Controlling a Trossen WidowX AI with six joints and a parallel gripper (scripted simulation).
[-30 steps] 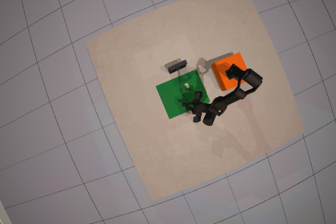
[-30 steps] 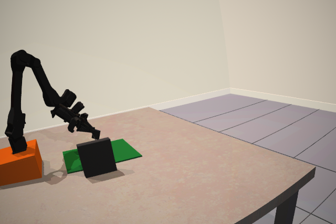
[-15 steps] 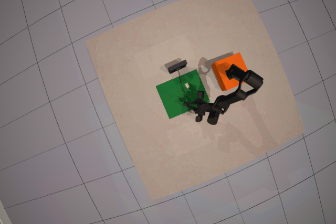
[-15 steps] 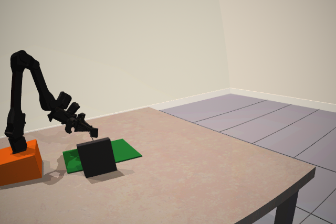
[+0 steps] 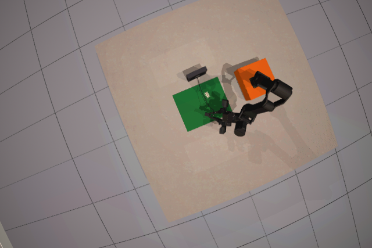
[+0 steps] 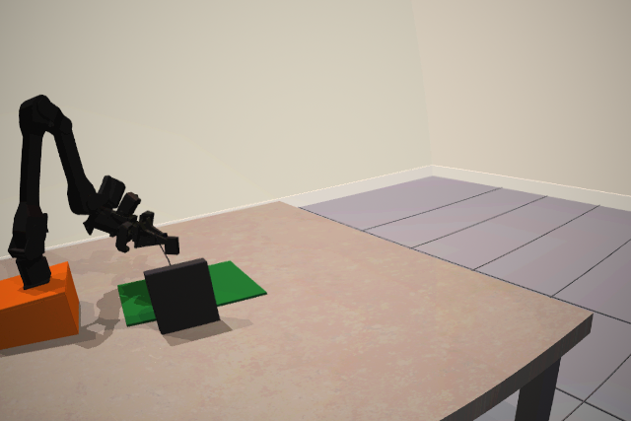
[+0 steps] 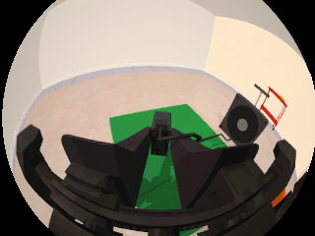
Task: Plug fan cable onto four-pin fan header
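The green board is 110 mm below my gripper tip and 70 mm to the right of it. Round my gripper tip: white four-pin header (110 mm to the right, 100 mm below, 50 mm behind); then black fan (240 mm to the right, 40 mm below, 40 mm behind); then dark plug (10 mm below).
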